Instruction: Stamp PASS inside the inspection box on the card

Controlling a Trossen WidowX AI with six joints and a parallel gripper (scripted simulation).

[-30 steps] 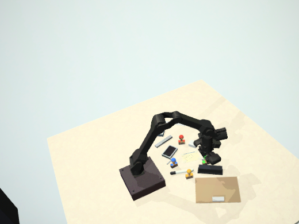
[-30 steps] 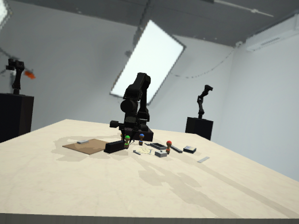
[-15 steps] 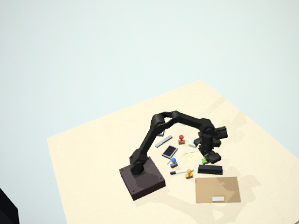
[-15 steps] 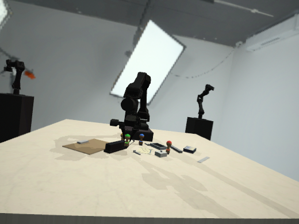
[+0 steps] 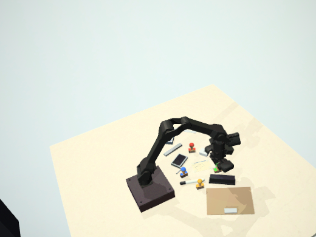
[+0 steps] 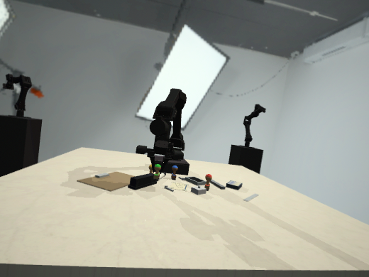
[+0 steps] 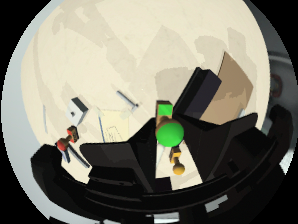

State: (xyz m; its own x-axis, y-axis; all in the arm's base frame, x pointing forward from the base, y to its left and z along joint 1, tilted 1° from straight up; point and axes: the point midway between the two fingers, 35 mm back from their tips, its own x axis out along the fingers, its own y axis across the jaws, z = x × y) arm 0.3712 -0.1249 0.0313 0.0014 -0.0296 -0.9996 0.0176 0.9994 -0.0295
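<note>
My gripper tip is now 13 cm past the dark ink pad, 20 cm to the right of it and 5 cm above it. Also, from my gripper tip: black box: 1 cm behind, 5 cm to the right, 4 cm below; pale card: 4 cm behind, 11 cm to the left, 6 cm below; green-knobbed stamp: 1 cm below.
</note>
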